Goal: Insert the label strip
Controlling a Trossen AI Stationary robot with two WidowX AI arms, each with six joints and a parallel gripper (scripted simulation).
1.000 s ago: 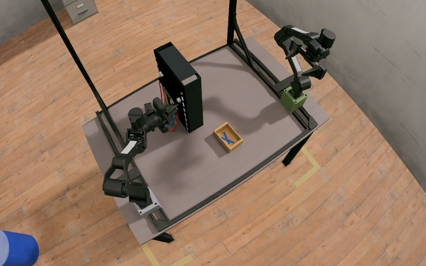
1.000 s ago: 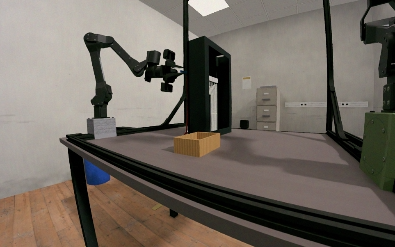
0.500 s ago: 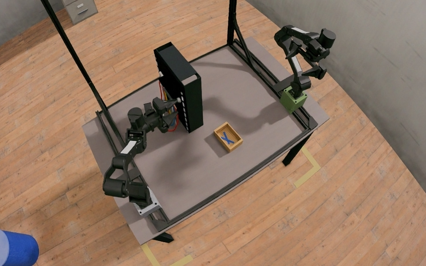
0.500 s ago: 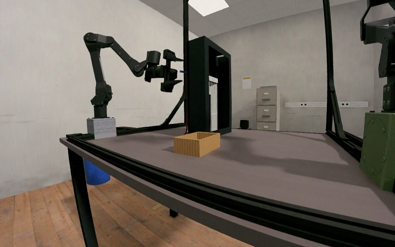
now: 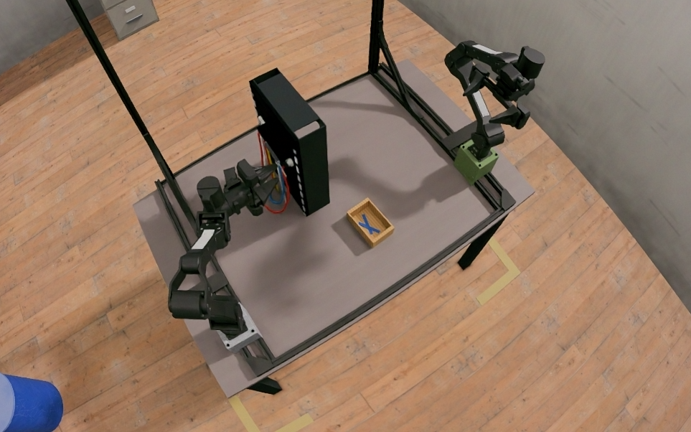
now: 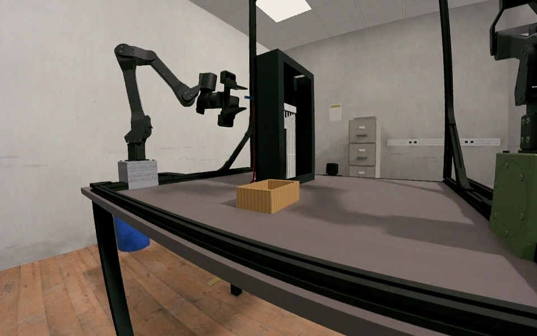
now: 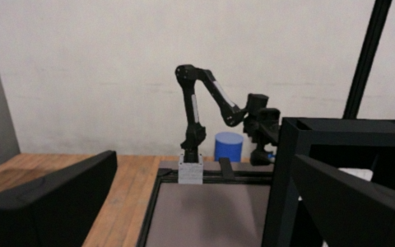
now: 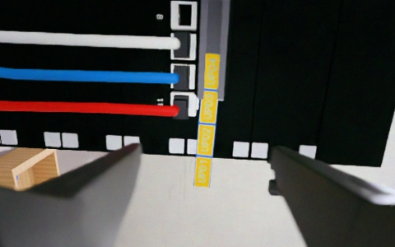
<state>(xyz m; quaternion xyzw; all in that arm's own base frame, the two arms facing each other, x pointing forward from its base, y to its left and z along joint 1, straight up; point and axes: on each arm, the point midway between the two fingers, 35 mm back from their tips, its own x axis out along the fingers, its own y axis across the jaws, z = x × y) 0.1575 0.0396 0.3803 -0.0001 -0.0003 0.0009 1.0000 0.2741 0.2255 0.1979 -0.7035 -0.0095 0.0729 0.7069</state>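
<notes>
My right hand is 10 mm past the label strip and 50 mm to the right of it. Also, from my right hand: wooden box (160 mm ahead, 220 mm to the left, 270 mm below); then black patch panel (100 mm behind, 90 mm to the left, 90 mm below).
</notes>
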